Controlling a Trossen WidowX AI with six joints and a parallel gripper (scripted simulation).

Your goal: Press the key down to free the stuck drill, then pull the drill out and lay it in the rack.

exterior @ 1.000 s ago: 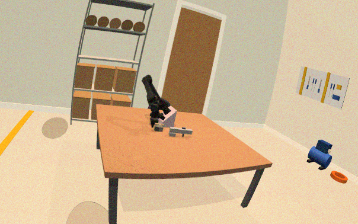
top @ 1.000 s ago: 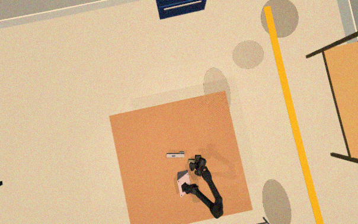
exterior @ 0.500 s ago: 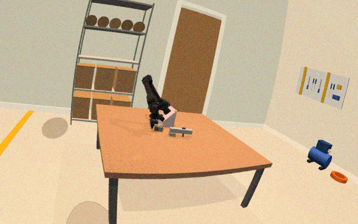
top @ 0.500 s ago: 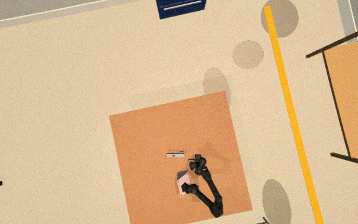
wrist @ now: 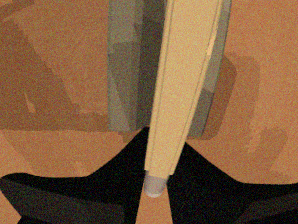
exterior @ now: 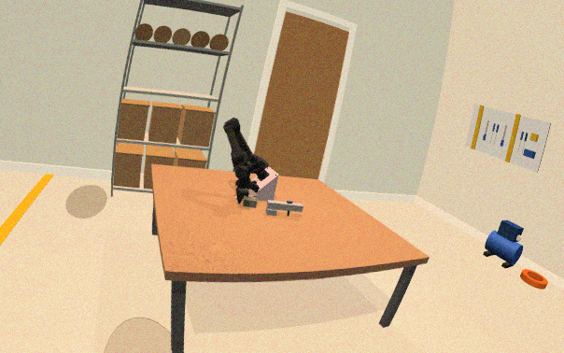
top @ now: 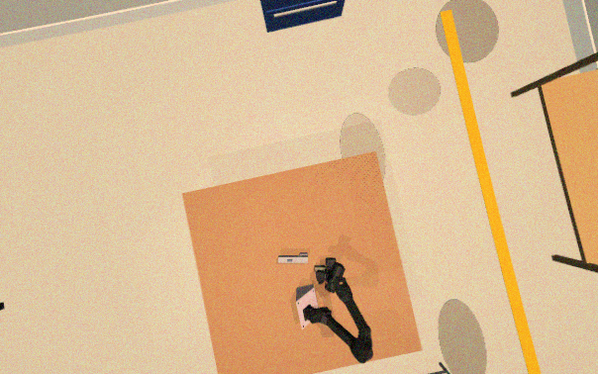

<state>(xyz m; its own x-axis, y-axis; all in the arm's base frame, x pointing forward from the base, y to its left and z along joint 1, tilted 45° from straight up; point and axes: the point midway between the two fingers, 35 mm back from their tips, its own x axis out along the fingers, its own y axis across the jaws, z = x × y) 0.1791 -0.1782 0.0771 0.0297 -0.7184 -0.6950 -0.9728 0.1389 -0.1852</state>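
My gripper tip is 40 mm to the right of the drill, 40 mm below it and 10 mm short of it. From my gripper tip the other things lie so: dark key knob 230 mm to the left, 120 mm ahead, 40 mm above; then dark grey rack 60 mm to the left, 10 mm ahead, 10 mm above; then block 200 mm to the left, 120 mm ahead, 40 mm above.
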